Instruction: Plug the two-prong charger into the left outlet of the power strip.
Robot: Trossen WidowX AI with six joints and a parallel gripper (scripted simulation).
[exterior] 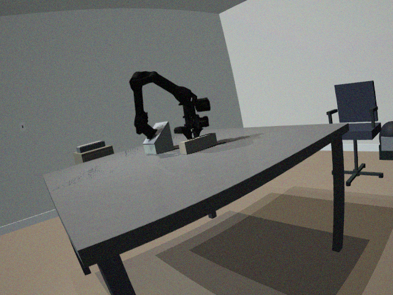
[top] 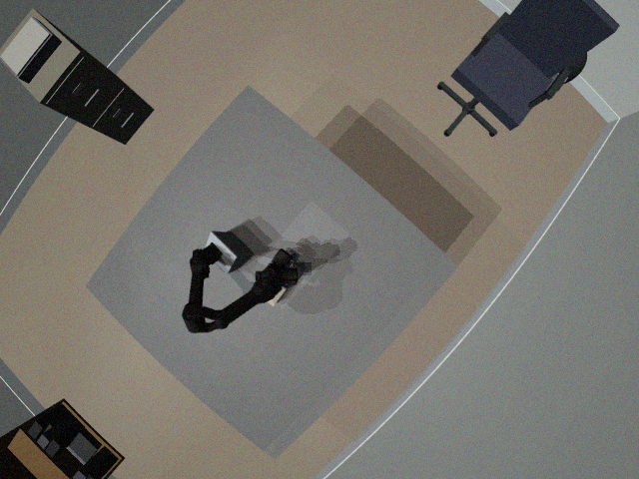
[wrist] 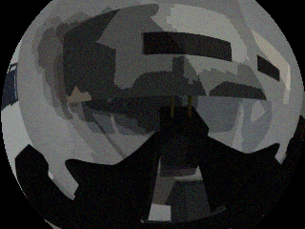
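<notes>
My gripper tip is 20 mm short of the two-prong charger and 10 mm below it.
</notes>
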